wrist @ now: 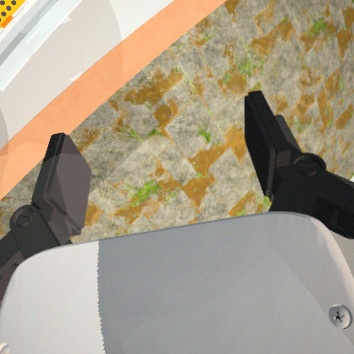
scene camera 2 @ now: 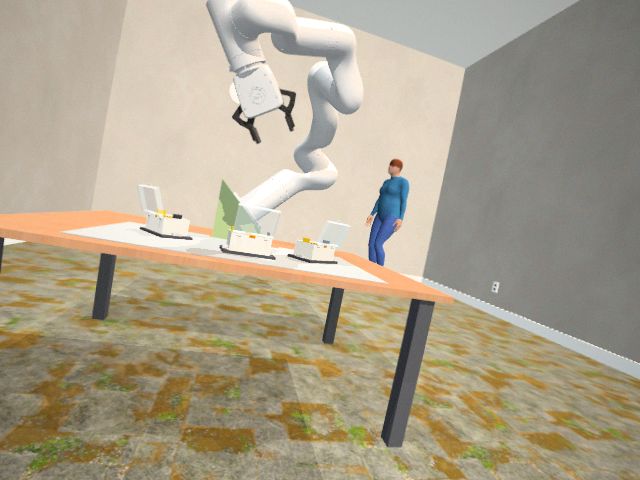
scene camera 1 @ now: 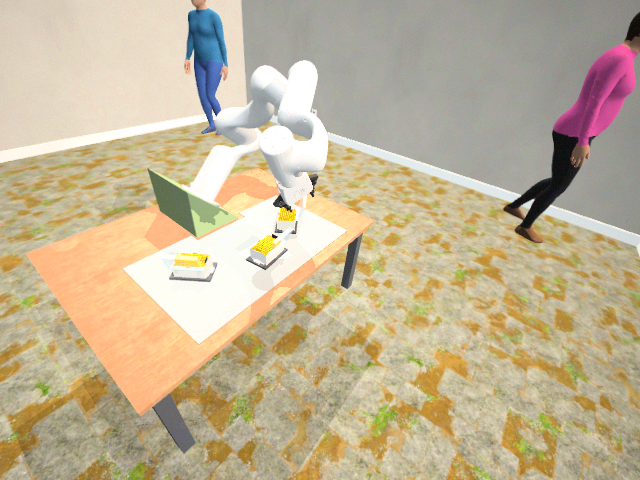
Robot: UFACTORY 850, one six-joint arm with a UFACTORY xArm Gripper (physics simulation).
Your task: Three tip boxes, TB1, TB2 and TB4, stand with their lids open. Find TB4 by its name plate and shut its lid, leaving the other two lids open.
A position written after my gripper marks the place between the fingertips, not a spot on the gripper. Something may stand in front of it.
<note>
I see my gripper (scene camera 2: 275, 137) and a pale mat (scene camera 1: 200, 308).
My gripper shows as well in the wrist view (wrist: 159, 133) and in scene camera 1 (scene camera 1: 300, 201). The pale mat also shows in scene camera 2 (scene camera 2: 127, 232).
</note>
